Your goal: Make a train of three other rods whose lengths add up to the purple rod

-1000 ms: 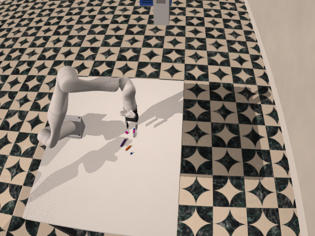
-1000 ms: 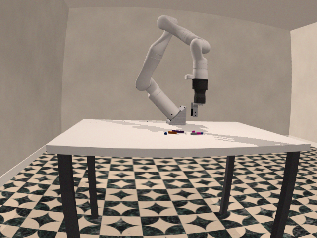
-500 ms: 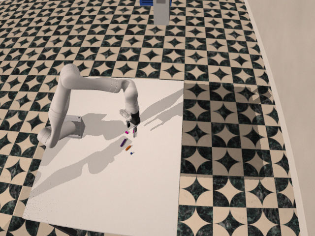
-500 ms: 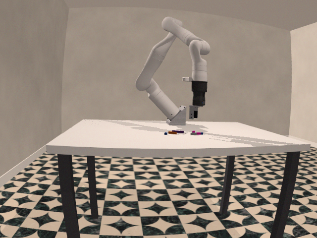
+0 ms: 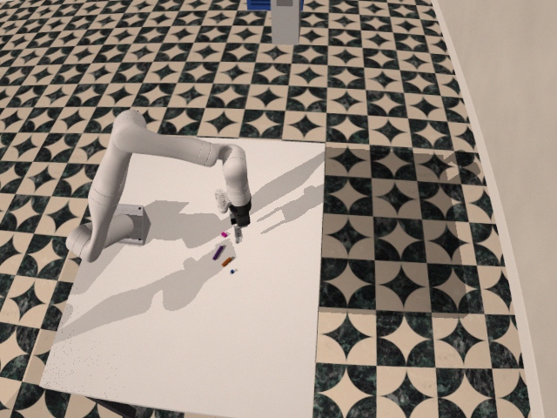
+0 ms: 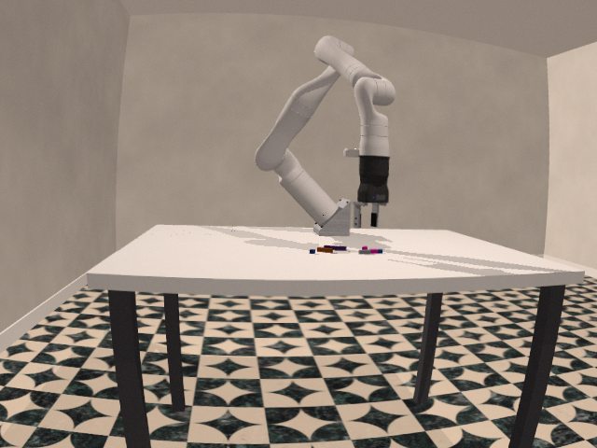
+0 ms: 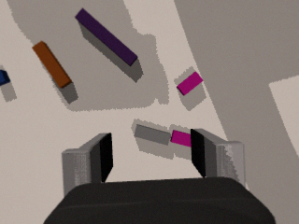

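Right now the grey rod is 80 mm below my hand. From my hand the other things lie so: purple rod (80 mm below, 70 mm to the right, 60 mm behind); then orange rod (100 mm to the right, 80 mm below, 10 mm behind).
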